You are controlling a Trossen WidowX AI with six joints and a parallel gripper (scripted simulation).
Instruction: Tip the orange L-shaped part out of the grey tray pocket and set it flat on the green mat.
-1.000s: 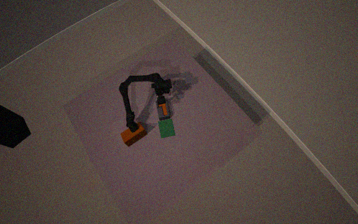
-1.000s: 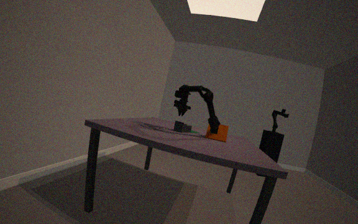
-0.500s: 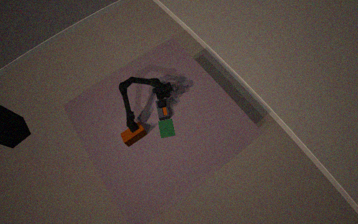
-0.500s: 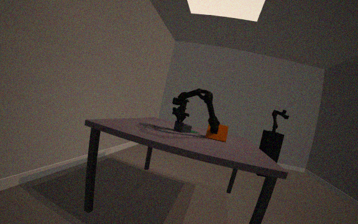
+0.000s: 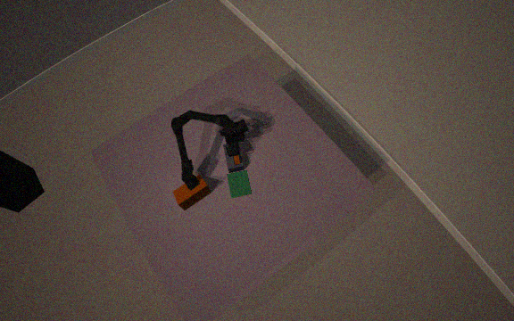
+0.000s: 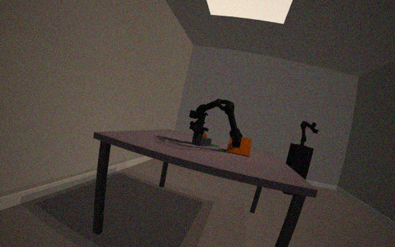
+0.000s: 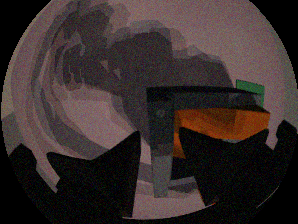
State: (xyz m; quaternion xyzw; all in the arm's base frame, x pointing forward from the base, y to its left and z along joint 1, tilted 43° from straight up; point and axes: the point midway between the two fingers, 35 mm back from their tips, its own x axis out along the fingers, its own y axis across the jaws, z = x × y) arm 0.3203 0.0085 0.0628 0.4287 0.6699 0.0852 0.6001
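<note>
Now: gripper tip 30 mm past the orange L-shaped part and 50 mm to the left of it. The rest, counted from my gripper tip: green mat (110 mm behind, 190 mm to the right, 60 mm below).
</note>
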